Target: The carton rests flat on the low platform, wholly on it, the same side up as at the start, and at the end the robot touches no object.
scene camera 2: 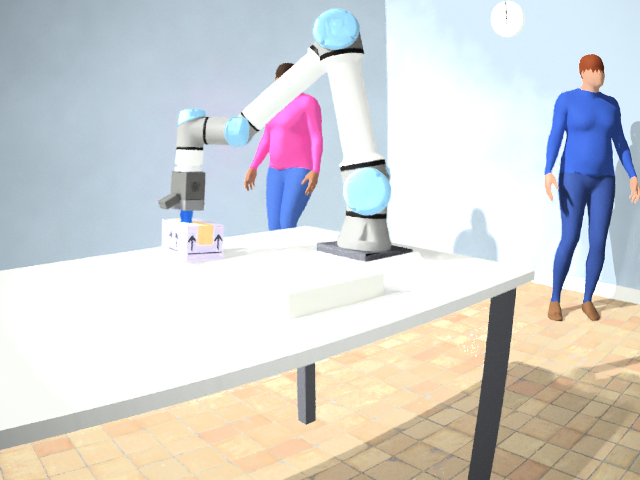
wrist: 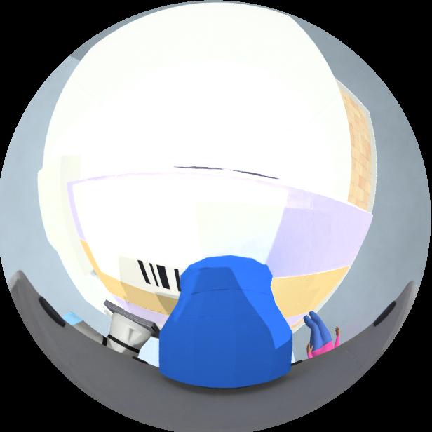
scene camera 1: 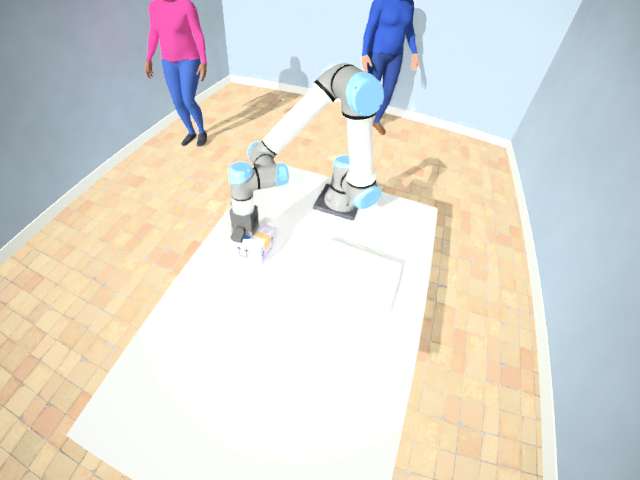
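Seen in the pictures: end effector, tool point: (scene camera 1: pixel 246 238); arm's base, origin of the base link: (scene camera 2: pixel 363 246) (scene camera 1: pixel 340 201).
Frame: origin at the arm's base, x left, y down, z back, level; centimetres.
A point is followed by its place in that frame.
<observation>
A pale lilac carton (scene camera 1: pixel 253 249) @[y -7.3, x -23.3, z -44.5 cm] (scene camera 2: pixel 205 248) @[y -2.2, x -19.9, z -39.4 cm] (wrist: pixel 320 230) with orange tape and black up arrows stands upright at the far left of the white table (scene camera 1: pixel 232 387) @[y 1.6, x -12.1, z -90.4 cm] (scene camera 2: pixel 129 335) @[y 1.7, x 17.8, z -80.7 cm]. My gripper (scene camera 1: pixel 246 237) (scene camera 2: pixel 186 216) (wrist: pixel 226 270), a blue suction cup, is pressed against the carton's top and is on it. The cup hides part of the top and of the barcode label in the wrist view. The low white platform (scene camera 1: pixel 361 273) @[y -3.1, x 17.0, z -39.1 cm] (scene camera 2: pixel 336 294) @[y -1.0, x 30.3, z -42.6 cm] lies apart from the carton, to its right in both scene views. Its outline is partly washed out by glare.
The robot's dark base plate (scene camera 1: pixel 325 206) @[y -0.6, x -5.6, z -6.5 cm] (scene camera 2: pixel 361 252) @[y -0.3, x 5.6, z -7.5 cm] stands at the back of the table, behind the platform. A person in pink (scene camera 1: pixel 175 31) (scene camera 2: pixel 294 134) and a person in blue (scene camera 1: pixel 390 31) (scene camera 2: pixel 589 134) stand on the floor beyond the table.
</observation>
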